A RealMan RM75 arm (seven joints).
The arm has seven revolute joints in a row. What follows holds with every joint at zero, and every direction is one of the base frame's. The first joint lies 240.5 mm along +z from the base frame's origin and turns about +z. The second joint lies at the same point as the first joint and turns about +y. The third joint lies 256 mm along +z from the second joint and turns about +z. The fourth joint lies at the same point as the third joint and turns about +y. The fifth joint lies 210 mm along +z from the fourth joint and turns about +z. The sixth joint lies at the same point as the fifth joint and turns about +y. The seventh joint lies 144 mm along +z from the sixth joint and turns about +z. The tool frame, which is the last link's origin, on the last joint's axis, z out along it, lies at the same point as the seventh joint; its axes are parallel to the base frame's.
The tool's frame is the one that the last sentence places.
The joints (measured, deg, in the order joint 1, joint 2, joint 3, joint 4, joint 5, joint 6, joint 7), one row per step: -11.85 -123.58 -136.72 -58.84 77.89 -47.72 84.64; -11.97 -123.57 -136.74 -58.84 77.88 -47.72 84.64; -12.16 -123.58 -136.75 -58.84 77.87 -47.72 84.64; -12.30 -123.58 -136.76 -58.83 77.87 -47.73 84.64; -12.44 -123.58 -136.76 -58.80 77.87 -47.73 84.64; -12.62 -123.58 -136.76 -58.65 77.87 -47.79 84.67; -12.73 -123.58 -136.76 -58.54 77.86 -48.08 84.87; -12.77 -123.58 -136.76 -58.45 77.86 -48.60 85.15; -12.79 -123.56 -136.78 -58.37 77.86 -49.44 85.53; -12.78 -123.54 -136.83 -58.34 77.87 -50.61 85.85; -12.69 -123.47 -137.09 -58.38 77.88 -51.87 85.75; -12.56 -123.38 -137.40 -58.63 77.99 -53.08 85.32
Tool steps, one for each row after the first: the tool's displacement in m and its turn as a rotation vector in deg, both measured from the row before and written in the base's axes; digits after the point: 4 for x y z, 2 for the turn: 0.0006 0.0007 0.0002 0.02 0.00 -0.11; 0.0011 0.0011 0.0000 0.01 -0.02 -0.19; 0.0008 0.0008 0.0000 0.00 -0.01 -0.14; 0.0007 0.0008 -0.0001 -0.02 -0.02 -0.12; 0.0007 0.0009 -0.0007 -0.10 -0.07 -0.15; 0.0010 0.0005 -0.0008 -0.17 0.09 -0.34; 0.0011 0.0000 -0.0009 -0.26 0.17 -0.49; 0.0017 -0.0002 -0.0010 -0.37 0.25 -0.77; 0.0023 -0.0006 -0.0011 -0.47 0.19 -1.04; 0.0015 -0.0013 0.0003 -0.32 -0.17 -0.89; 0.0015 -0.0015 0.0013 -0.25 -0.27 -0.82
